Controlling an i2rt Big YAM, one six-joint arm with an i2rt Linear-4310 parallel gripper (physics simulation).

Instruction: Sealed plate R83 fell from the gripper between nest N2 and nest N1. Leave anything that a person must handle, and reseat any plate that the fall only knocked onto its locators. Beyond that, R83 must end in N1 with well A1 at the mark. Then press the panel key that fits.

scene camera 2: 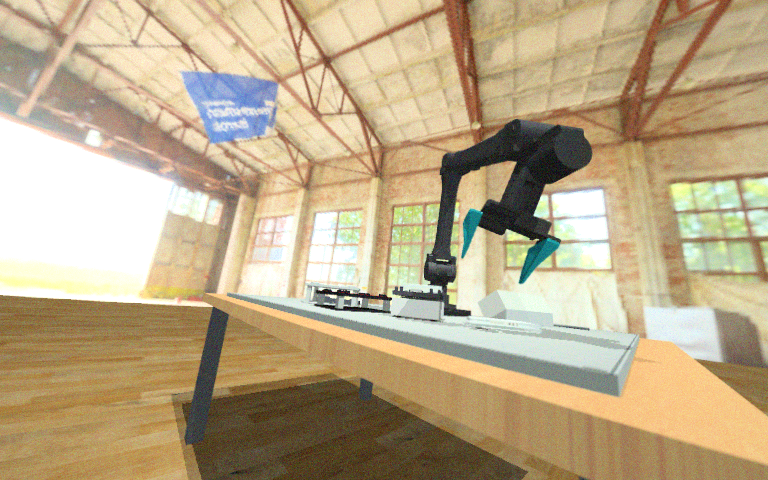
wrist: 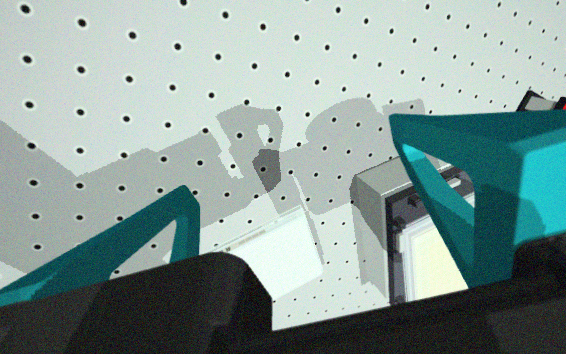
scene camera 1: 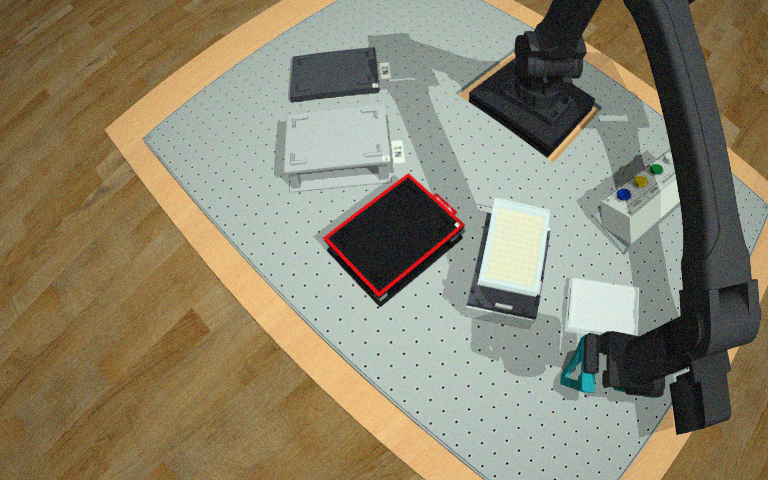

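Pixels of known places: gripper, fingertip midpoint: (scene camera 2: 490, 270) (wrist: 285, 164) (scene camera 1: 589, 382); arm's base at its link origin: (scene camera 1: 535, 99).
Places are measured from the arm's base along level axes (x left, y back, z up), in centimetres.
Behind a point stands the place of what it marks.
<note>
A plate with a cream well field (scene camera 1: 514, 246) @(x 13.8, y -31.4, z 5.4 cm) (wrist: 437, 262) @(x 16.6, y -32.1, z 5.3 cm) sits on a dark-topped block (scene camera 1: 492, 300) @(x 15.7, y -38.8, z 3.4 cm) (wrist: 369, 197) @(x 21.6, y -35.8, z 0.2 cm) (scene camera 2: 417, 308) @(x 18.2, y -38.8, z 0.1 cm), shifted towards its back edge; whether it is level I cannot tell. A flat white plate-like piece (scene camera 1: 602, 305) @(x 30.0, y -27.1, z -0.7 cm) (wrist: 285, 255) @(x 28.1, y -29.3, z -0.7 cm) lies on the bench beside it, with a small unreadable label strip on one edge. Nest N1 (scene camera 1: 338, 138) @(x -18.3, y -32.1, z 3.8 cm), light grey, and nest N2 (scene camera 1: 334, 73) @(x -32.9, y -18.7, z -0.4 cm), dark, both stand empty. R83's name and A1 corner are not readable. The key panel (scene camera 1: 631, 226) @(x 27.3, y -15.5, z 4.6 cm) (scene camera 2: 529, 308) @(x 31.6, y -5.9, z 2.3 cm) has blue, yellow and green keys. My gripper (scene camera 2: 492, 269) @(x 33.9, y -41.6, z 7.4 cm) (wrist: 285, 164) @(x 33.9, y -41.6, z 7.4 cm) is open and empty, high above the bench.
A black nest with a red border (scene camera 1: 393, 234) @(x -1.5, y -39.0, z 1.9 cm) stands empty between N1 and the dark-topped block. The arm's base (scene camera 1: 532, 110) @(x 1.4, y -4.3, z 1.4 cm) stands at the bench's back. The arm hides part of the panel's right side in the first scene view. A wooden rim (scene camera 1: 283, 339) @(x -4.6, y -60.1, z -3.4 cm) edges the bench.
</note>
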